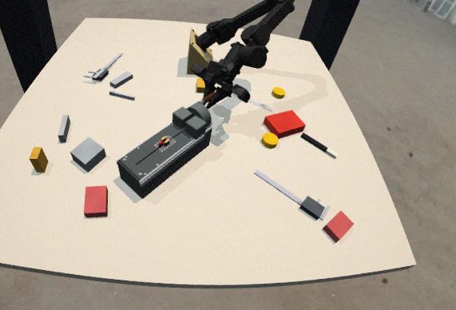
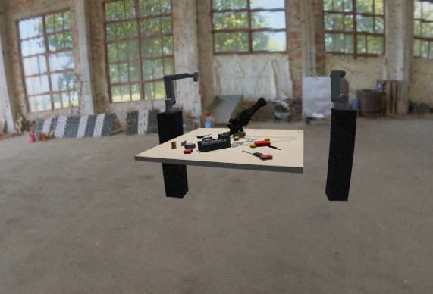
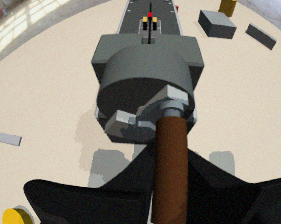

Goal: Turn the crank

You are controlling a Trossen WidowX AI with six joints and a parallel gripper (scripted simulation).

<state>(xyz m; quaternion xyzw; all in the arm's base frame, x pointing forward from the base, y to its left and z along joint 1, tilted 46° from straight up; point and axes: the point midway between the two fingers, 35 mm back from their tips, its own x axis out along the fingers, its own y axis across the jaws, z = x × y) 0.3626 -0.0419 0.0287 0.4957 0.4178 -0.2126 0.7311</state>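
Right now my gripper tip is 2 cm below the crank. From my gripper tip the other things lie so: brown handle 1 cm behind, 1 cm to the left, 3 cm above; grey bar 14 cm behind, 20 cm to the left, 9 cm below; red pointer 13 cm ahead, 13 cm to the right, 1 cm below.
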